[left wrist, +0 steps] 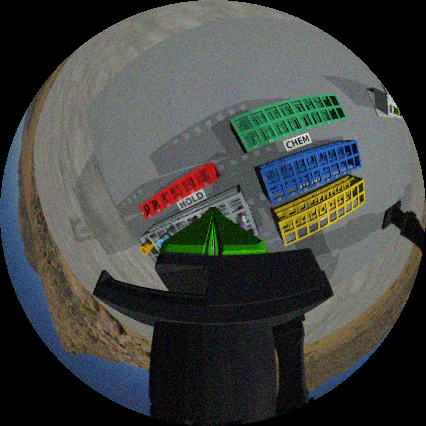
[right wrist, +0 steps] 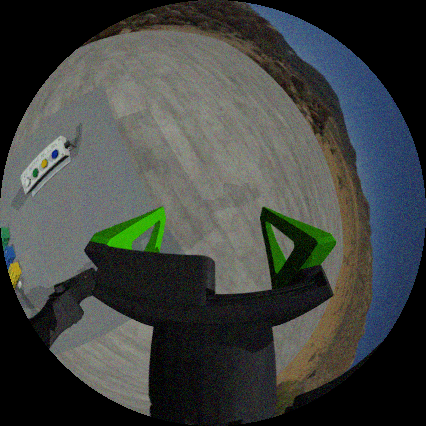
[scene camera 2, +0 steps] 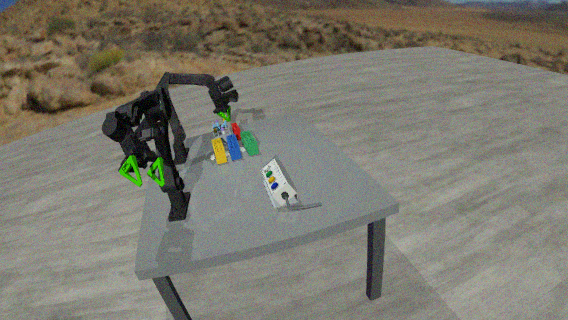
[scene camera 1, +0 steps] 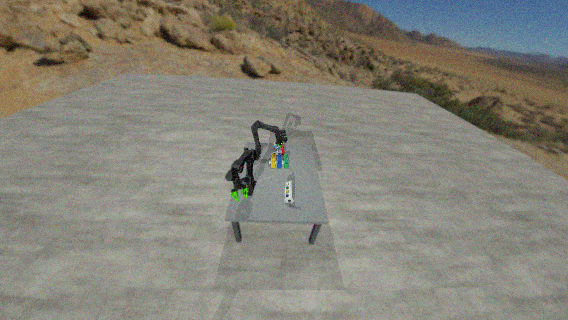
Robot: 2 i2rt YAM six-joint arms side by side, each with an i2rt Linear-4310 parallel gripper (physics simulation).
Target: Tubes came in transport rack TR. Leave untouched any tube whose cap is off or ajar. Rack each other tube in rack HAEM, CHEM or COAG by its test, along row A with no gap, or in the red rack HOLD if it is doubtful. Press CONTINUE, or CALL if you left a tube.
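Where they show: left gripper, fingertip midpoint: (left wrist: 212, 212) (scene camera 2: 229, 121) (scene camera 1: 281, 147); right gripper, fingertip midpoint: (right wrist: 212, 211) (scene camera 2: 152, 185) (scene camera 1: 242, 199); left arm's base, origin of the base link: (scene camera 2: 181, 156) (scene camera 1: 257, 155); right arm's base, origin of the base link: (left wrist: 391, 213) (right wrist: 78, 287) (scene camera 2: 180, 207) (scene camera 1: 250, 187).
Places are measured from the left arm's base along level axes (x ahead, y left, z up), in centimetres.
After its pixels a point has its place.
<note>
My left gripper (scene camera 2: 225, 120) {x 28.7, y 7.9, z 11.1 cm} (left wrist: 212, 212) {x 28.7, y 7.9, z 11.1 cm} is shut, with nothing seen between its fingertips, above the pale transport rack (left wrist: 232, 201) {x 26.2, y 6.8, z 1.3 cm}. It hides most tubes; an orange cap (left wrist: 146, 248) {x 25.0, y 20.3, z 9.3 cm}, a light-blue cap (left wrist: 163, 240) and a purple cap (left wrist: 243, 219) {x 25.0, y 5.5, z 6.4 cm} show around it. The red rack (scene camera 1: 283, 149) {x 31.6, y 12.1, z 5.7 cm} (scene camera 2: 236, 131) {x 31.3, y 7.7, z 4.9 cm} (left wrist: 216, 173) {x 31.4, y 7.8, z 2.2 cm} has the HOLD label (left wrist: 191, 199) {x 28.2, y 13.8, z 0.2 cm} beside it. The CHEM label (left wrist: 298, 141) {x 33.3, y -7.4, z 0.2 cm} lies between the green rack (scene camera 1: 286, 161) {x 38.0, y -7.7, z 2.7 cm} (scene camera 2: 250, 143) {x 37.7, y -3.5, z 1.0 cm} (left wrist: 239, 136) {x 35.3, y 3.1, z 5.7 cm} and blue rack (scene camera 1: 279, 161) {x 30.1, y -12.6, z 5.2 cm} (scene camera 2: 234, 148) {x 30.5, y -17.9, z 5.5 cm} (left wrist: 264, 185) {x 28.4, y 1.7, z 5.2 cm}. My right gripper (scene camera 1: 241, 199) {x 12.0, y -90.4, z 27.4 cm} (scene camera 2: 151, 185) {x 12.0, y -90.4, z 27.4 cm} (right wrist: 212, 211) {x 12.0, y -90.4, z 27.4 cm} is open and empty.
The yellow rack (scene camera 1: 273, 161) {x 23.3, y -14.6, z 5.7 cm} (scene camera 2: 219, 151) {x 23.3, y -17.9, z 5.5 cm} (left wrist: 285, 242) {x 19.0, y -0.1, z 5.7 cm} stands beside the blue rack. A white panel (scene camera 1: 288, 200) {x 46.4, y -66.9, z 4.9 cm} (scene camera 2: 280, 187) {x 46.4, y -65.5, z 6.9 cm} (right wrist: 50, 159) {x 44.1, y -60.7, z 5.9 cm} with green, yellow and blue buttons stands apart on the grey table (scene camera 1: 305, 210) {x 63.1, y -71.6, z 0.0 cm} (scene camera 2: 330, 210) {x 60.7, y -74.9, z 0.0 cm}. Racks also show at the right wrist view's left edge.
</note>
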